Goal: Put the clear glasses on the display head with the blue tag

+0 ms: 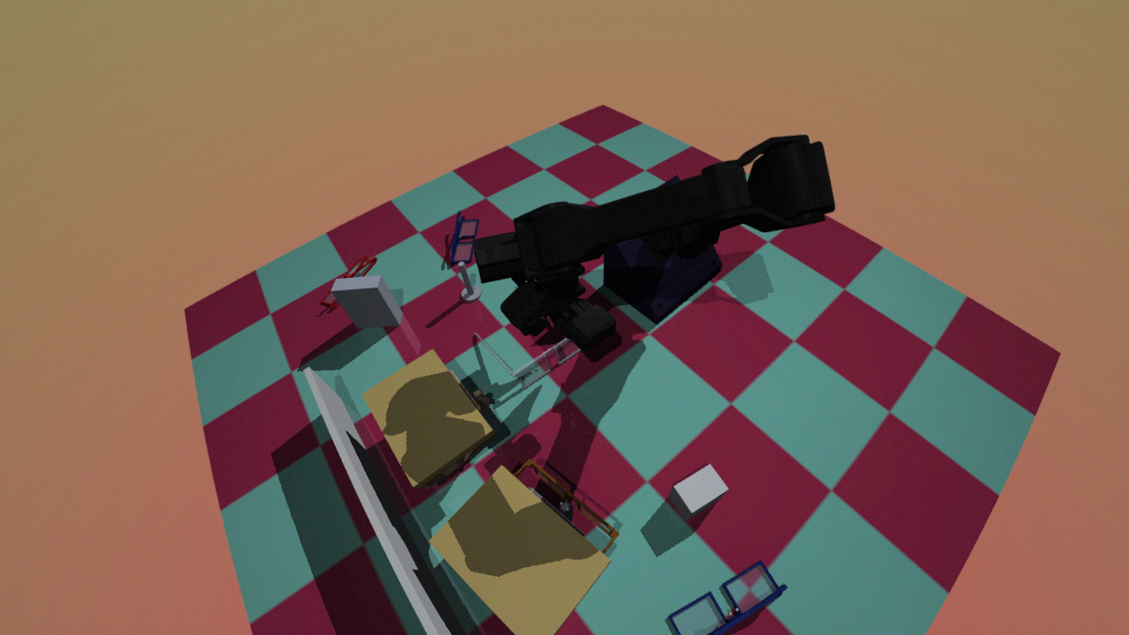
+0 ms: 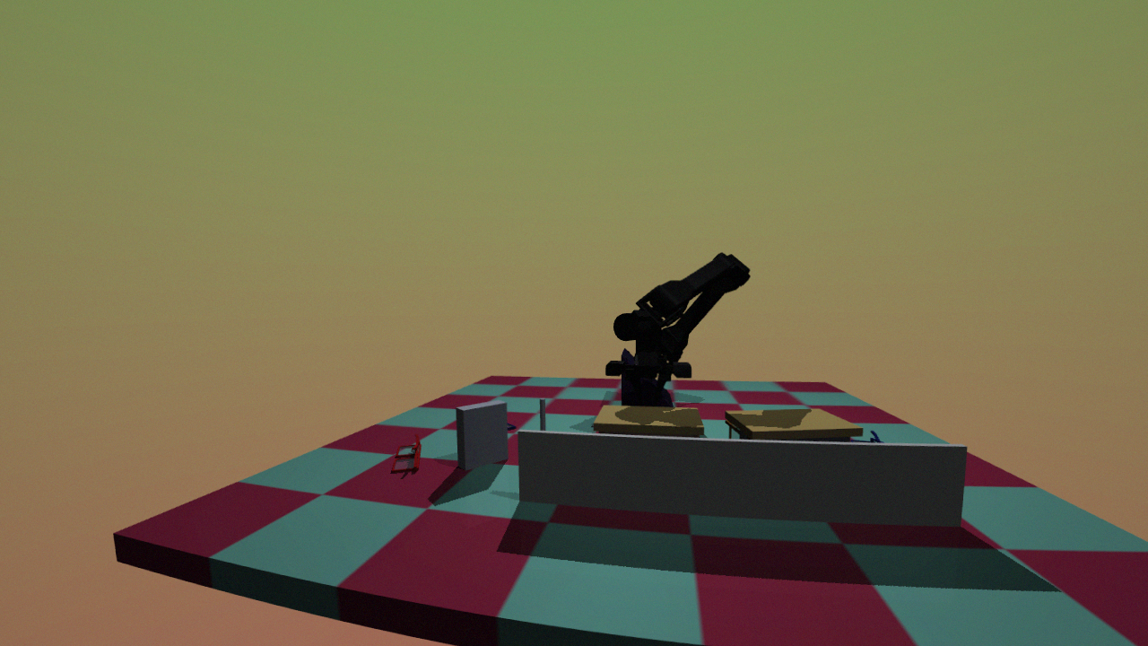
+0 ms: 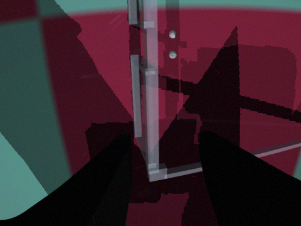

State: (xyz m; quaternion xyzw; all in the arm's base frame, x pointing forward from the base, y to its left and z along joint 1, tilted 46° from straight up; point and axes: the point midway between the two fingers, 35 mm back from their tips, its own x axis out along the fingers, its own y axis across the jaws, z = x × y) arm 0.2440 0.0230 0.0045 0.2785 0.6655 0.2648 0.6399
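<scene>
Right now the skin-coloured display head is 22 cm ahead of my gripper tip, 1 cm to the left of it and 1 cm below it. The rest, counted from my gripper tip: stand: 5 cm ahead, 23 cm to the right, 4 cm below; long grey wall: 37 cm ahead, 12 cm to the left, 1 cm below; grey block: 23 cm ahead, 30 cm to the right, 1 cm below.
</scene>
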